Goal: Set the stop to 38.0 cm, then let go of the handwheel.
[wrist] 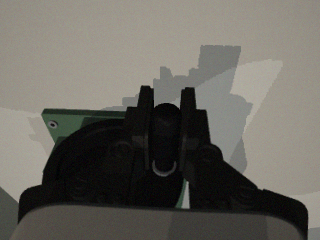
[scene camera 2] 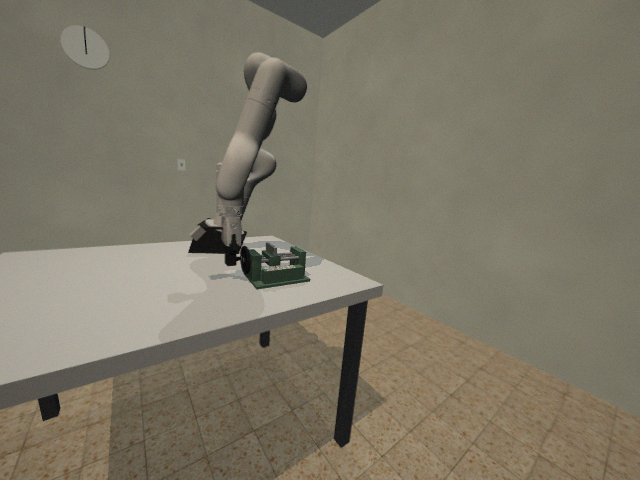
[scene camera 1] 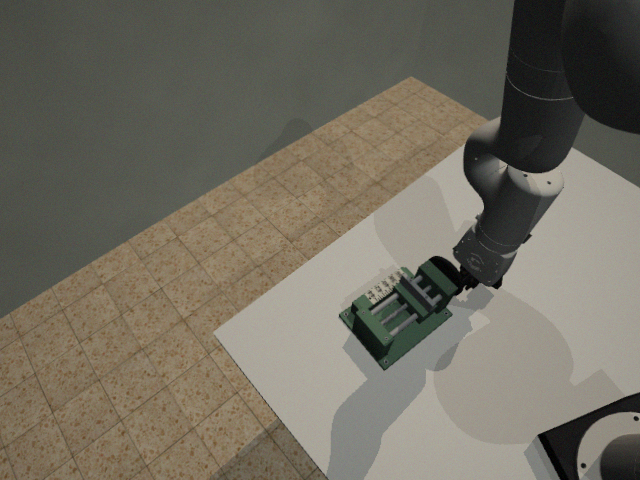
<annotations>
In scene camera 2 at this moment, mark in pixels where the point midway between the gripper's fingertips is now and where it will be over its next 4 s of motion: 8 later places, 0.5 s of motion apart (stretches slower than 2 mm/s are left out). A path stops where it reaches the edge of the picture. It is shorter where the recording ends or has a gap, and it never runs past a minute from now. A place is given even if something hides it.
My gripper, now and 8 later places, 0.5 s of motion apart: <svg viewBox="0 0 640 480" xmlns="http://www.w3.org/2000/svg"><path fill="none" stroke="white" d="M230 264L232 274L234 276L234 274L234 265L232 256L231 258L230 264L232 274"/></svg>
</annotations>
